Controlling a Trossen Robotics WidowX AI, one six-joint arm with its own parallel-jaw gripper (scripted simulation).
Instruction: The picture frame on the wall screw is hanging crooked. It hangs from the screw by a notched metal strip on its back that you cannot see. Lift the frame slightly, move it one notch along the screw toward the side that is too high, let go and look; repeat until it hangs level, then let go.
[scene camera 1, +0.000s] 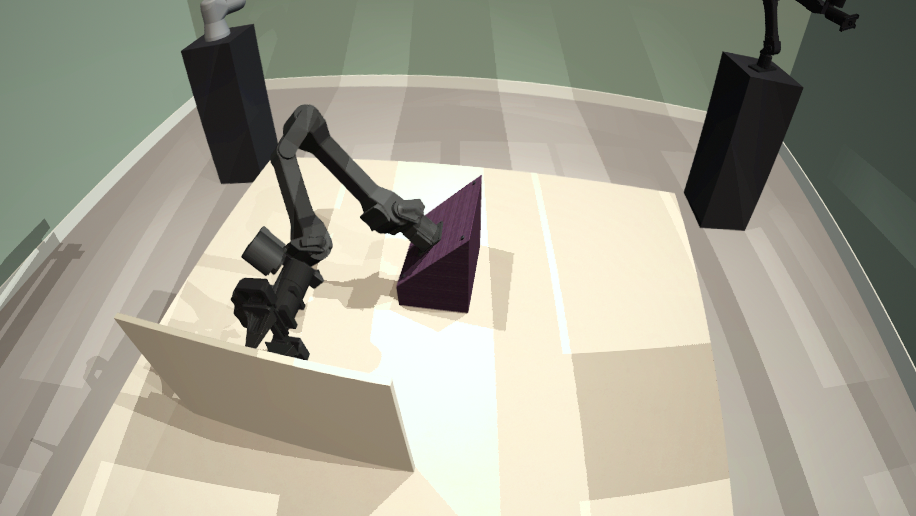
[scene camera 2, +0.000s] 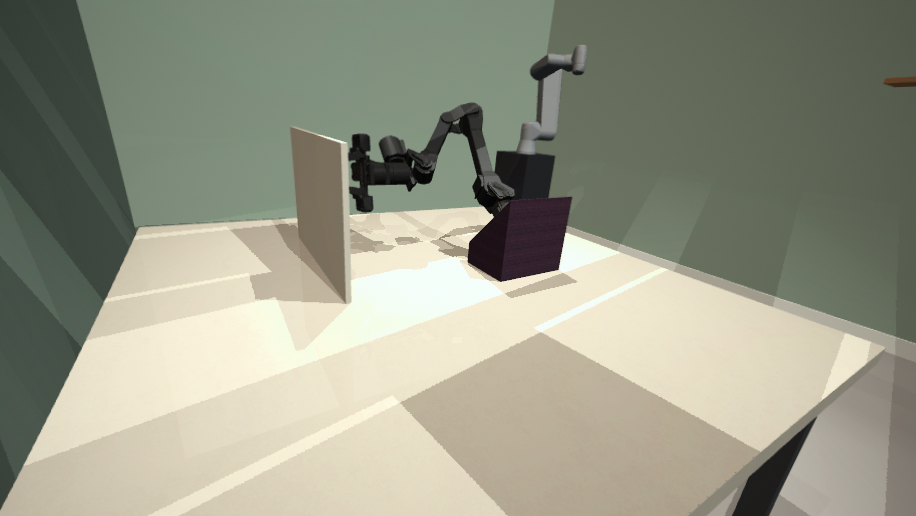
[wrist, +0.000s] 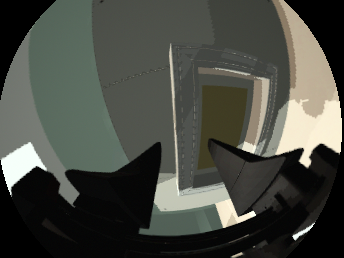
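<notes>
I can see my gripper (scene camera 1: 255, 365), and the wrist view gives me another look at that same gripper (wrist: 185, 144).
</notes>
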